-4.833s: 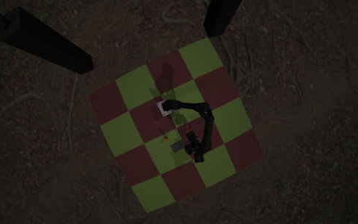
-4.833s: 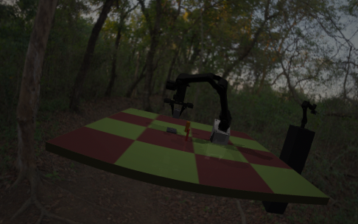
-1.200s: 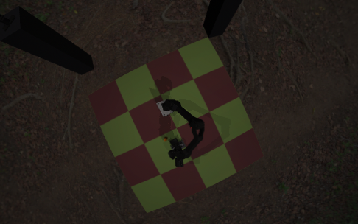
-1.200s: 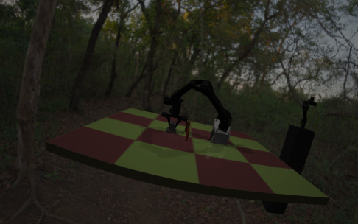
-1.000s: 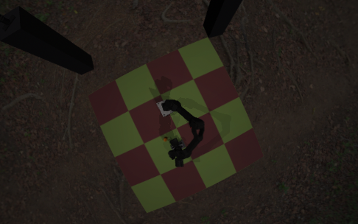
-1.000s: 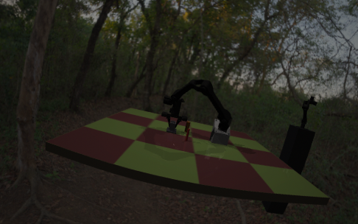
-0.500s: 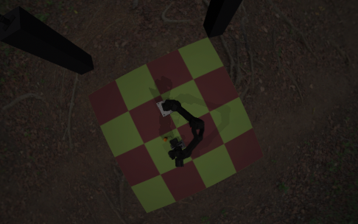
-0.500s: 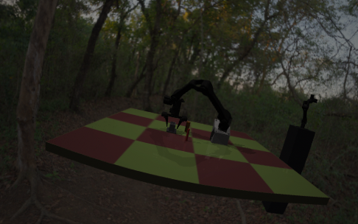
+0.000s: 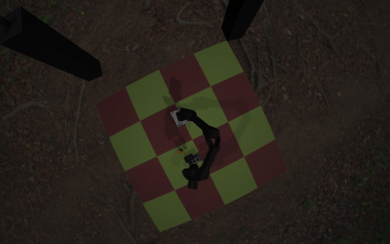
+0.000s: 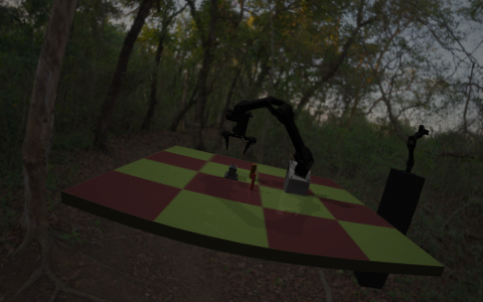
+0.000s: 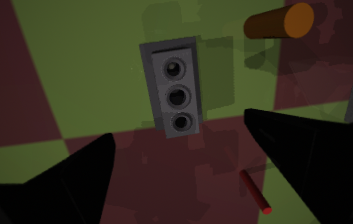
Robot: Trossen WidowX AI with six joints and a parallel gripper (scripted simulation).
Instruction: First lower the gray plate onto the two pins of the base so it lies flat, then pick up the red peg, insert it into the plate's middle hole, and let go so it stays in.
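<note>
The red peg lies 160 mm to the left of my gripper tip, 140 mm behind it and 90 mm below it. The rest, counted from my gripper tip: orange peg: 110 mm behind, 90 mm below, 80 mm to the right; gray plate: 90 mm below, 10 mm behind; gray slab: 130 mm below, 10 mm behind.
</note>
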